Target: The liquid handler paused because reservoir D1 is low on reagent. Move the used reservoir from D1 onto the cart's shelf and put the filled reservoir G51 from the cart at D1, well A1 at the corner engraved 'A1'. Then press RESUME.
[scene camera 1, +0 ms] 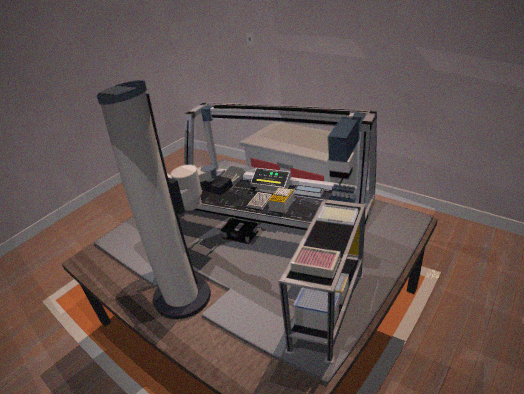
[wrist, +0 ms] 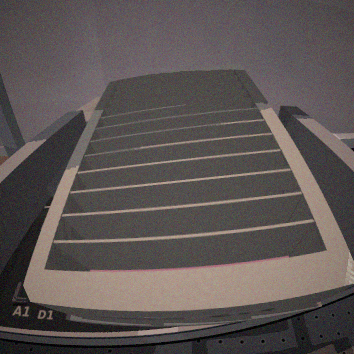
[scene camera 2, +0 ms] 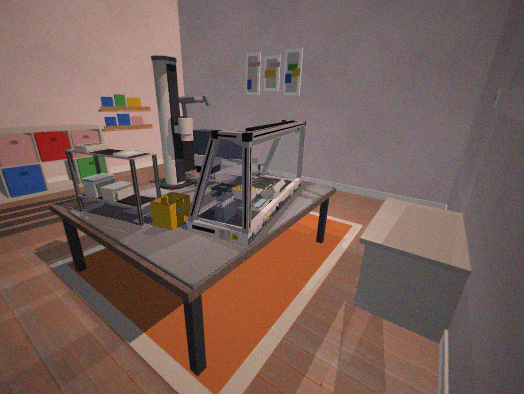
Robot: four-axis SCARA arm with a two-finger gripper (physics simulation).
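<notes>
My gripper is shut on a pale-rimmed reservoir with grey troughs and a thin pink line at its near end. The reservoir is at or just above D1; the engraved "A1 D1" shows beside its near left corner in the wrist view. Whether it touches the deck is unclear. In scene camera 1 my dark gripper is at the deck's left end. A reservoir with pink-filled troughs lies on the near end of the cart's top; no G51 label is legible. The tilted screen shows green marks and a yellow bar.
A white rack and a yellow tip box stand mid-deck. A cream-topped tray lies on the cart's far end. A blue-rimmed box is on its lower shelf. The gantry frame surrounds the deck; a yellow bin stands beside it.
</notes>
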